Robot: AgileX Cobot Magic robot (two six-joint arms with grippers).
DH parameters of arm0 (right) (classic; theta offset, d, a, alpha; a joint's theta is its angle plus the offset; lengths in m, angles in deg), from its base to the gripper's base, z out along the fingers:
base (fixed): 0 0 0 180
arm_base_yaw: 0 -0.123 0 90
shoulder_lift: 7.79 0 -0.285 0
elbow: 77.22 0 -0.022 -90
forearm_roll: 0 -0.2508 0 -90
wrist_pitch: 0 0 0.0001 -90
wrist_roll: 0 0.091 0 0
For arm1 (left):
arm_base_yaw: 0 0.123 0 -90
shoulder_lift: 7.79 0 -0.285 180
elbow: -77.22 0 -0.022 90
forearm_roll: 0 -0.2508 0 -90
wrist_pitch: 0 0 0.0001 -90
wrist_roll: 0 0.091 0 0
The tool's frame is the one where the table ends.
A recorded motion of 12 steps. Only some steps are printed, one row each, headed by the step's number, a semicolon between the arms.
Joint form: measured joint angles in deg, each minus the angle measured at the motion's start. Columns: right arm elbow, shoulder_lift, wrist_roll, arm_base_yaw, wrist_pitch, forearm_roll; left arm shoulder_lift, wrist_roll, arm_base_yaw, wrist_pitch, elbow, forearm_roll.
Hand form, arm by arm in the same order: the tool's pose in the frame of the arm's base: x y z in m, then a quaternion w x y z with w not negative. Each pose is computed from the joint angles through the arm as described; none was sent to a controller.
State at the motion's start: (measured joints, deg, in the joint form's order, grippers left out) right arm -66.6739 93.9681 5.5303 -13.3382 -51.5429 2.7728; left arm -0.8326 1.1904 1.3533 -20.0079 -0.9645 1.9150
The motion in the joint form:
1: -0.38 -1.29 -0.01 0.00 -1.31 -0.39; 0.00 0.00 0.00 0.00 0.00 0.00
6: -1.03 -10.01 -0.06 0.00 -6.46 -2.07; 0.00 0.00 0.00 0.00 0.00 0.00
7: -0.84 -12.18 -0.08 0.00 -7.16 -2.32; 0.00 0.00 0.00 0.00 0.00 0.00
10: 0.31 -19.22 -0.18 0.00 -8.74 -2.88; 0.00 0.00 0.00 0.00 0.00 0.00
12: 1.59 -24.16 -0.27 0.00 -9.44 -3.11; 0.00 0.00 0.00 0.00 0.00 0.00
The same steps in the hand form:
1: 0.3121 0.0709 0.2482 0.14462 -0.07747 0.98643 0.00556; 0.0530 0.0002 0.1768 0.60780 -0.01012 0.79402 -0.00059
6: 0.2834 0.0662 0.2953 0.17845 -0.06974 0.98119 0.02378; 0.0530 0.0002 0.1768 0.60780 -0.01012 0.79402 -0.00059
7: 0.2755 0.0647 0.3048 0.18896 -0.06888 0.97918 0.02751; 0.0530 0.0002 0.1768 0.60780 -0.01012 0.79402 -0.00059
10: 0.2480 0.0590 0.3311 0.22453 -0.06756 0.97139 0.03785; 0.0530 0.0002 0.1768 0.60780 -0.01012 0.79402 -0.00059
12: 0.2275 0.0544 0.3451 0.24899 -0.06742 0.96517 0.04366; 0.0530 0.0002 0.1768 0.60780 -0.01012 0.79402 -0.00059

